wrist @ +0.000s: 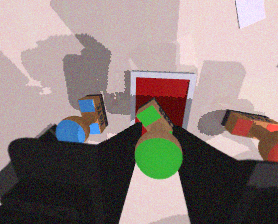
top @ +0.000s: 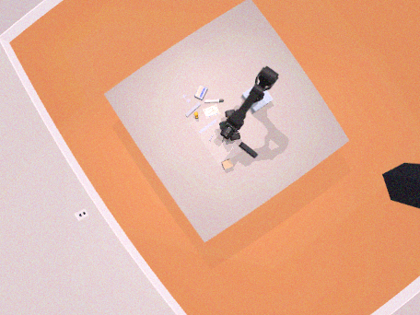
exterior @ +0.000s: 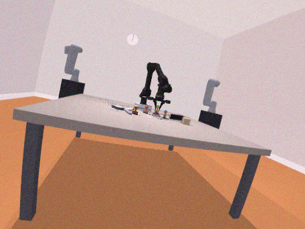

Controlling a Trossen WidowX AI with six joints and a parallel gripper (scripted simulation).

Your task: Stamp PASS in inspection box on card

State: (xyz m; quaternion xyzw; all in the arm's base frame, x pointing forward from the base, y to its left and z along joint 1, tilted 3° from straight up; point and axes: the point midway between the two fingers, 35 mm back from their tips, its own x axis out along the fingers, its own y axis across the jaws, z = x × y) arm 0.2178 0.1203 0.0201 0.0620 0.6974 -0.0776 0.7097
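The red ink pad lies 4 cm below my gripper tip. From my gripper tip the other things lie so: blue-knobbed stamp: 1 cm ahead, 7 cm to the left, 3 cm below; red-topped stamp: 2 cm behind, 9 cm to the right, 3 cm below; green-topped PASS stamp: right at my gripper tip.
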